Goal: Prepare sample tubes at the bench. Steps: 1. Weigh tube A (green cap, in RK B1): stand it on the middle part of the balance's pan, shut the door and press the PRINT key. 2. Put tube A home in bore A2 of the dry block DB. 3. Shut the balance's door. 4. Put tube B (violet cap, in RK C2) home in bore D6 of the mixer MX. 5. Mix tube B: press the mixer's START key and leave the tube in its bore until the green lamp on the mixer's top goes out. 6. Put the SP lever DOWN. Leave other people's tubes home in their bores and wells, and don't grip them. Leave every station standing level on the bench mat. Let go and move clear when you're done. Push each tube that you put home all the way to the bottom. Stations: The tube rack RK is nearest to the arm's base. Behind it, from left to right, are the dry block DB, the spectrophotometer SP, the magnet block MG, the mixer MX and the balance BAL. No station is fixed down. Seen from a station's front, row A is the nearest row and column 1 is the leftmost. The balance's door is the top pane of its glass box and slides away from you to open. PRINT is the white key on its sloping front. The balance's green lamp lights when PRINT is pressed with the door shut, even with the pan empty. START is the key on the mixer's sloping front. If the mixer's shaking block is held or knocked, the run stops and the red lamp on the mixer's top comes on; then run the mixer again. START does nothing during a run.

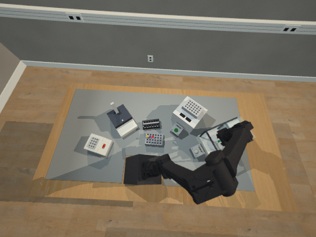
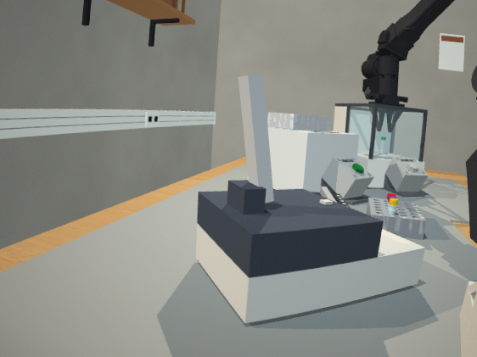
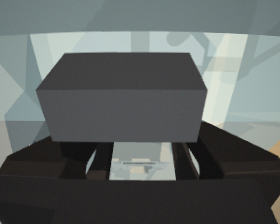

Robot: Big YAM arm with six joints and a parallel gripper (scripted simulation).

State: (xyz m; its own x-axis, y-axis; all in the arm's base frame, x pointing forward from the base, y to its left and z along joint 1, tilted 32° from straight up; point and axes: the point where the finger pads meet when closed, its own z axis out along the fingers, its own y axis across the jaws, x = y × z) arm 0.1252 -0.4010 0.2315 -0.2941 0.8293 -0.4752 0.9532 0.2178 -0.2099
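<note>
My hand is 1 cm to the right of the eight-sided pan and 7 cm above it. From my hand the other things lie so: print key (4 cm behind, 15 cm to the left, 8 cm below); balance door (3 cm ahead, 8 cm to the right, 6 cm above); mixer block (24 cm ahead, 13 cm to the left).
</note>
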